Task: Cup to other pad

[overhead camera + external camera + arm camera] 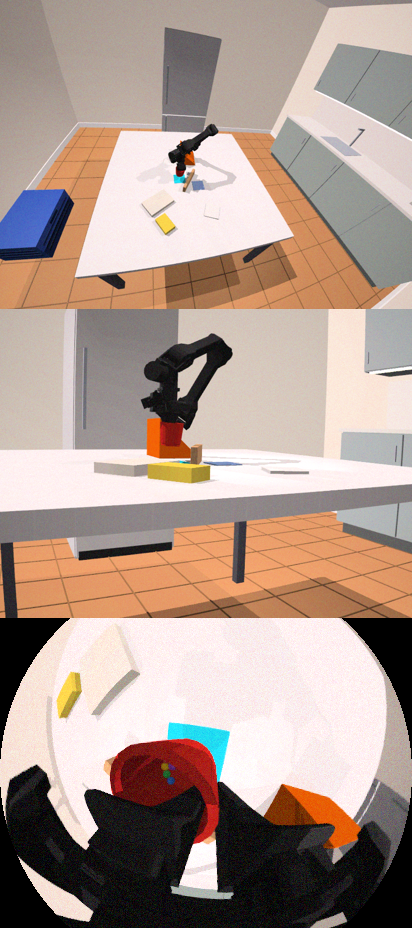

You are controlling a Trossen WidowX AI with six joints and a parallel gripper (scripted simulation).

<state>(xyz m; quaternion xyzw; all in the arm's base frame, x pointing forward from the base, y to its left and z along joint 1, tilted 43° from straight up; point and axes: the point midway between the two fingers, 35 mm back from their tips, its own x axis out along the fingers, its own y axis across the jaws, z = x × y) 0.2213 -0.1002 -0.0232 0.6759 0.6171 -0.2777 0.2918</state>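
Right now the cyan pad is 3 cm ahead of my gripper tip and 10 cm below it. The rest, counted from my gripper tip: light blue pad: 11 cm ahead, 14 cm to the left, 10 cm below; wooden bar: 7 cm ahead, 7 cm to the left, 7 cm below; cup: 3 cm ahead.
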